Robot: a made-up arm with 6 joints.
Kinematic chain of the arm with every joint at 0, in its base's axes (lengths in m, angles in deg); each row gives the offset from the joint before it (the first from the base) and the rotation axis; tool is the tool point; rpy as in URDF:
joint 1: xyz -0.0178 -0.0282 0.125 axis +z
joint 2: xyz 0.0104 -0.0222 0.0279 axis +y
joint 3: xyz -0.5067 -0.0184 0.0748 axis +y
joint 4: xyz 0.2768 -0.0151 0.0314 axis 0.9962 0 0.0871
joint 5: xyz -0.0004 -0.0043 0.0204 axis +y
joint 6: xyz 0.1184 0.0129 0.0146 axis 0.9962 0 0.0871
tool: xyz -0.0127 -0.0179 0.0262 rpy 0 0 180
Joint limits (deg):
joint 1: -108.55..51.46
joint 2: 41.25..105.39
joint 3: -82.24..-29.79
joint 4: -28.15..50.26
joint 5: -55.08..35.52
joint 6: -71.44..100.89
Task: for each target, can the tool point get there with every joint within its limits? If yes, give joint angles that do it. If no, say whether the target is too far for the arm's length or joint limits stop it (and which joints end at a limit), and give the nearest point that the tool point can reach.
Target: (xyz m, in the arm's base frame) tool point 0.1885 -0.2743 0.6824
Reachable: yes | joints -38.30 71.81 -59.52 16.33 -5.32 -35.32
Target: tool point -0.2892 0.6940 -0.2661
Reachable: no: joint limits stop it (at a limit: joint 1, joint 2, joint 3, joint 4, joint 6) | nearest point 0.2258 0.2707 0.2704 | short by 0.856 m
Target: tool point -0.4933 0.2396 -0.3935
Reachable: no: joint limits stop it (at a limit: joint 1, joint 2, joint 3, joint 5, joint 6) | nearest point -0.1990 -0.2810 0.2706 | short by 0.894 m
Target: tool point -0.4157 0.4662 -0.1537
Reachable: no: joint limits stop it (at a limit: joint 1, joint 2, joint 3, joint 4, joint 5, joint 6) | nearest point 0.1833 0.1912 0.2705 | short by 0.784 m
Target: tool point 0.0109 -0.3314 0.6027
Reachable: yes | joints -68.25 71.10 -43.33 12.53 -23.97 1.57
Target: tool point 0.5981 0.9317 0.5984
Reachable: no: too far | nearest point 0.3699 0.4328 0.5651 | short by 0.550 m
